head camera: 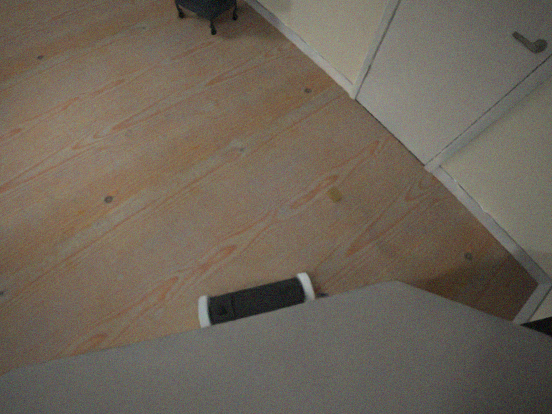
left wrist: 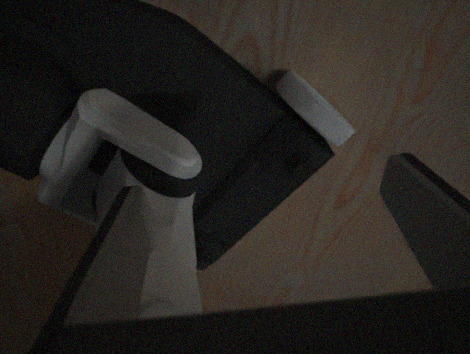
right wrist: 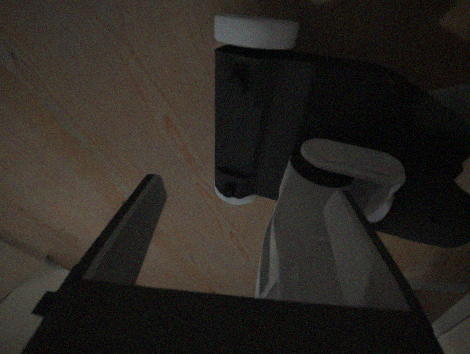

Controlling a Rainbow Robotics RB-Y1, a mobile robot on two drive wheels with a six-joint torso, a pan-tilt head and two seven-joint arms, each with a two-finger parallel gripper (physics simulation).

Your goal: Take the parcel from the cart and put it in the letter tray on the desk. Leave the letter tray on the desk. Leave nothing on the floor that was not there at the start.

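Places are measured from the robot's base along level axes (x left, y down, z back), in millimetres.
Pixels of known places: left gripper, fingertip midpoint: (left wrist: 264, 187); right gripper, fingertip midpoint: (right wrist: 245, 192); robot's base, origin of the base link: (head camera: 258, 304).
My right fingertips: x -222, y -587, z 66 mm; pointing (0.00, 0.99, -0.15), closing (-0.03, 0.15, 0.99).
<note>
For each thing: its middle in the pictures, then the offset to it from my right fingertips. "spot": a spot on its surface instead. Level surfaces: height alone.
- handle, surface spot: (head camera: 531, 45) spot: dx -1101, dy -341, dz -767 mm
- wood floor, its level: dy +587 mm
- small yellowish patch, surface spot: (head camera: 334, 194) spot: dx -403, dy +538, dz -610 mm
The lower part of a dark cart (head camera: 206, 7) with small castors shows at the top edge of the head view, across the floor and near the wall. The parcel, the letter tray and the desk do not show in these views. My left gripper (left wrist: 264, 187) is open and empty, held beside my dark wheeled base above the wood floor. My right gripper (right wrist: 245, 192) is open and empty, also beside the base. Neither gripper shows in the head view.
A light door (head camera: 445, 65) with a handle (head camera: 531, 45) is in the wall at the upper right. My base (head camera: 257, 300) (left wrist: 260, 165) (right wrist: 280, 100) stands on the wood floor (head camera: 150, 200). A small yellowish patch (head camera: 334, 194) shows on the floor. A dark thing is cut off at the right edge.
</note>
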